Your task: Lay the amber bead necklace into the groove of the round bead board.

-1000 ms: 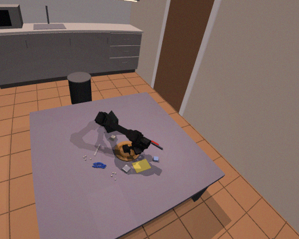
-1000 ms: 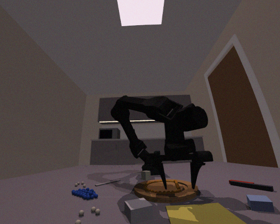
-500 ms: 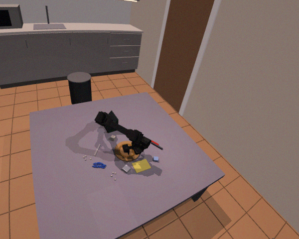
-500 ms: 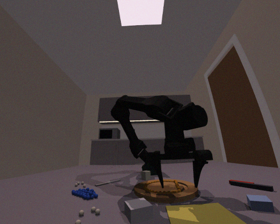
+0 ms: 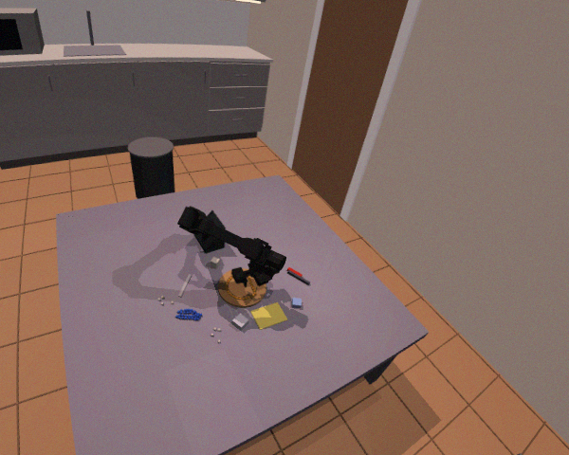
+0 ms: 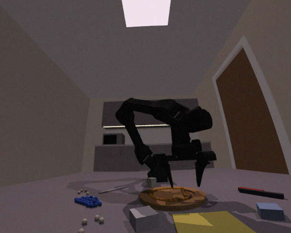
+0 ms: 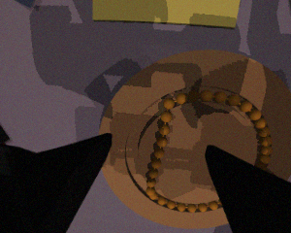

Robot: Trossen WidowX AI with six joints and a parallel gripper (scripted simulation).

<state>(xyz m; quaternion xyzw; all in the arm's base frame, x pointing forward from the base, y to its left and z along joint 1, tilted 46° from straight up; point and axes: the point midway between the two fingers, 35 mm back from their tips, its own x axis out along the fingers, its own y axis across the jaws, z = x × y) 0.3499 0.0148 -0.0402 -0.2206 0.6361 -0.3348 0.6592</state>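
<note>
Now: the round wooden bead board 3 cm behind my gripper tip, 4 cm to the right of it and 3 cm below it. The rest, counted from my gripper tip: blue block: 15 cm ahead, 12 cm to the left, 3 cm below; grey block: 12 cm ahead, 13 cm to the right, 2 cm below; yellow pad: 14 cm ahead, 1 cm to the right, 3 cm below.
</note>
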